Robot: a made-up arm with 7 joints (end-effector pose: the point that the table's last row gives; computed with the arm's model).
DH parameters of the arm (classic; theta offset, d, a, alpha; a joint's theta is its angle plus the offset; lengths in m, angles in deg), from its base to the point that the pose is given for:
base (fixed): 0 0 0 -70
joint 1: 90 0 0 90
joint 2: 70 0 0 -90
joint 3: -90 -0.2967 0.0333 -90
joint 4: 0 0 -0.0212 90
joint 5: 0 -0.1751 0 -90
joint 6: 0 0 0 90
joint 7: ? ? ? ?
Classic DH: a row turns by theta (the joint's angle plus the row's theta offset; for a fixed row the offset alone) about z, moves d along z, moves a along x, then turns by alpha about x.
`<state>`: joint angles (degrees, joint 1 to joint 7).
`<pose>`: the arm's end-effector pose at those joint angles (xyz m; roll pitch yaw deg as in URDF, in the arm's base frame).
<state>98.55 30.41 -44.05 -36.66 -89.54 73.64 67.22</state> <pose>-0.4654 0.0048 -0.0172 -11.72 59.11 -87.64</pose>
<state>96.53 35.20 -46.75 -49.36 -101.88 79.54 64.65</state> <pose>-0.4500 0.0228 -0.0487 9.34 45.32 -81.26</pose>
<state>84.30 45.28 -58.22 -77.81 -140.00 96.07 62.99</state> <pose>-0.3806 0.0470 -0.1360 61.00 4.74 -85.78</pose>
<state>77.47 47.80 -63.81 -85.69 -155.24 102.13 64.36</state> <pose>-0.3504 0.0497 -0.1640 81.98 -9.60 -94.82</pose>
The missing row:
joint 7: 0 0 0 0
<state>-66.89 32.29 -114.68 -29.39 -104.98 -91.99 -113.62</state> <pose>0.4145 0.0840 -0.2063 62.05 -19.66 32.38</pose>
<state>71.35 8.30 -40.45 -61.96 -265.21 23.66 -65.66</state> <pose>-0.3035 -0.0981 -0.2968 -40.18 23.03 17.32</pose>
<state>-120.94 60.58 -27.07 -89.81 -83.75 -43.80 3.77</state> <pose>0.1650 0.0192 0.3424 -118.94 55.50 -5.82</pose>
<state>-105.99 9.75 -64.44 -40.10 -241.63 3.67 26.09</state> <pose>0.3848 -0.2403 0.0919 -99.01 -40.69 38.26</pose>
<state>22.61 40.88 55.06 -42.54 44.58 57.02 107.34</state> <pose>-0.0708 0.3728 -0.2610 -14.60 5.63 -173.08</pose>
